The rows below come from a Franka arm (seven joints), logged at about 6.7 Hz.
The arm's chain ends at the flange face. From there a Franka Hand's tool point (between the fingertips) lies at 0.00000 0.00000 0.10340 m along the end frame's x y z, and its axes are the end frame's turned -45 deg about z.
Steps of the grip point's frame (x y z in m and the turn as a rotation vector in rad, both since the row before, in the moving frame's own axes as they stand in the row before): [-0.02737, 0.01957, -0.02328, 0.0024, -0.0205, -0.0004]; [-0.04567, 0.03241, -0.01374, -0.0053, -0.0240, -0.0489]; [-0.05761, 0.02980, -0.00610, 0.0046, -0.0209, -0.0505]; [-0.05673, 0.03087, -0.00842, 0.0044, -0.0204, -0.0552]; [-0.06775, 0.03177, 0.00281, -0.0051, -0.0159, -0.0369]
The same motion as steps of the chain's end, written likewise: [-0.00384, 0.03187, -0.02326, -0.0128, -0.0162, -0.0004]; [-0.00806, 0.05304, -0.01371, -0.0207, -0.0132, -0.0489]; [-0.01783, 0.06057, -0.00608, -0.0115, -0.0180, -0.0505]; [-0.01651, 0.06072, -0.00840, -0.0113, -0.0175, -0.0552]; [-0.02468, 0.06882, 0.00282, -0.0148, -0.0076, -0.0369]
